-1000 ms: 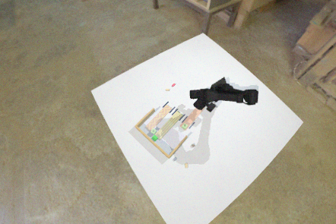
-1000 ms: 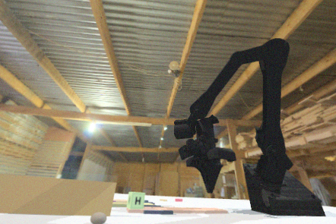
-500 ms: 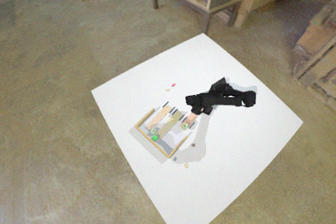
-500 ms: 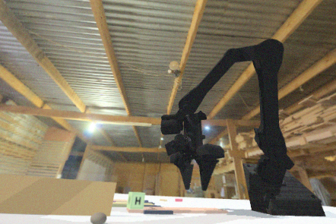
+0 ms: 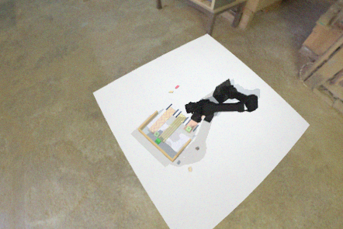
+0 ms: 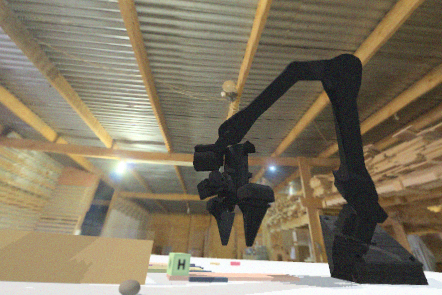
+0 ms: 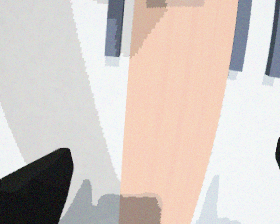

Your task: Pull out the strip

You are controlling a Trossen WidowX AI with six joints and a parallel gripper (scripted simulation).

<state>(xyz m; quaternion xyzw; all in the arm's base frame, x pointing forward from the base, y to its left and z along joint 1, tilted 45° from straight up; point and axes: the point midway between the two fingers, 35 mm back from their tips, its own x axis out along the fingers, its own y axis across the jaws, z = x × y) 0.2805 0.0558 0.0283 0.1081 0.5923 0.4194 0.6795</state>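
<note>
Now: gripper tip 18 cm to the right of the dark pebble, 13 cm short of it and 5 cm above it. The rest, counted from my gripper tip: red piece (32 cm to the right, 5 cm below, 3 cm behind).
</note>
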